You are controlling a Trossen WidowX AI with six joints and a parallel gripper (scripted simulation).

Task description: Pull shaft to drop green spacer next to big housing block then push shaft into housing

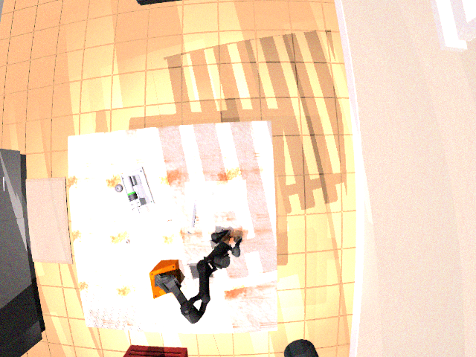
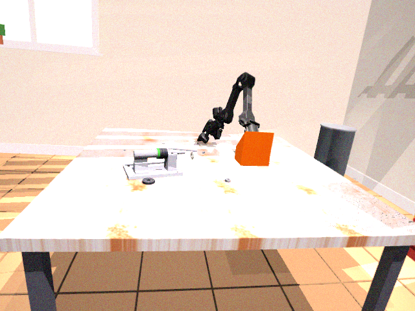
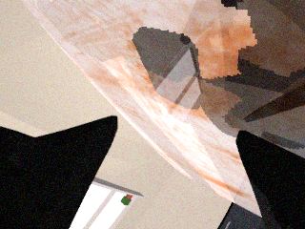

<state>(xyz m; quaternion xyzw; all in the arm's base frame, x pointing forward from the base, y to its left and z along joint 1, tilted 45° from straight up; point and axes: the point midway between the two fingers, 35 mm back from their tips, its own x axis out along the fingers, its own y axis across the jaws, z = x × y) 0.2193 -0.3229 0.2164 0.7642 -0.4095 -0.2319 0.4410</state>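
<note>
Right now the green spacer is 57 cm to the left of my gripper tip, 23 cm ahead of it and 5 cm above it. The rest, counted from my gripper tip: black ring (70 cm to the left, 26 cm ahead, 2 cm below).
</note>
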